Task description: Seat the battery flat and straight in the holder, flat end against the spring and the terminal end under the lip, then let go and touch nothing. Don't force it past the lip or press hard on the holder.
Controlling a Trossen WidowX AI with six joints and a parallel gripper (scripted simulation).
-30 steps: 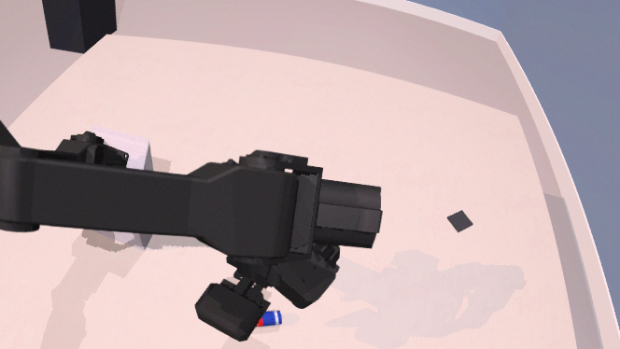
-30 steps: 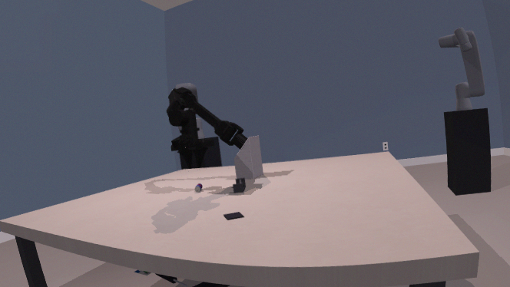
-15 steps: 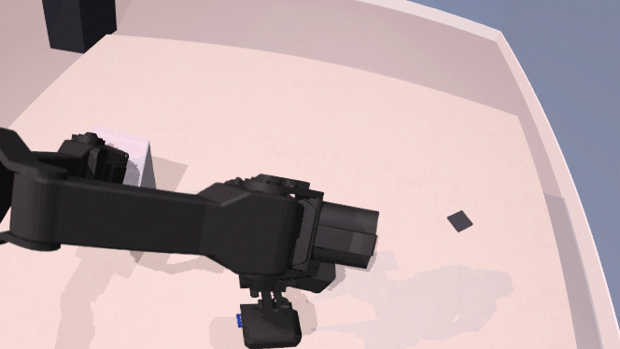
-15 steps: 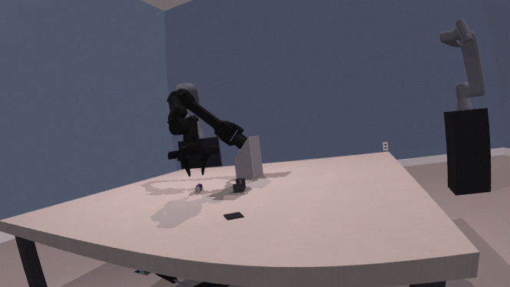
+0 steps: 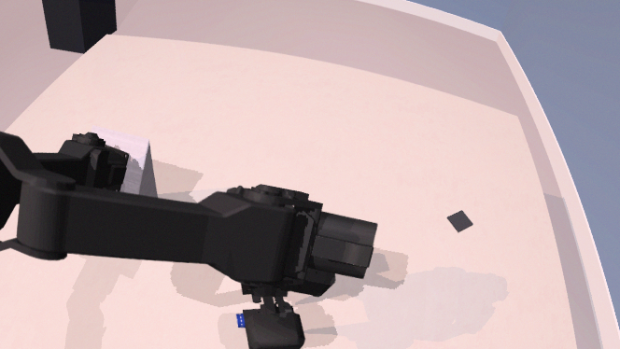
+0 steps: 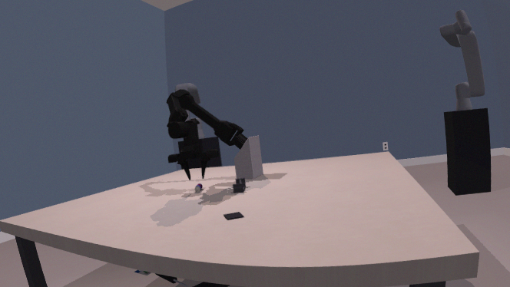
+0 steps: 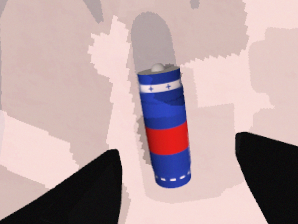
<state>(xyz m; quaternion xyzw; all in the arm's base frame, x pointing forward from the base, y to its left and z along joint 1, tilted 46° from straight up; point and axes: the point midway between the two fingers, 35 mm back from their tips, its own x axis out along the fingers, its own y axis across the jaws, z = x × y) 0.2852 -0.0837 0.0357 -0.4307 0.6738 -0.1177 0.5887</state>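
The battery is 3 cm below my gripper tip. Round my gripper tip: black square (31 cm to the left, 29 cm ahead, 4 cm below).
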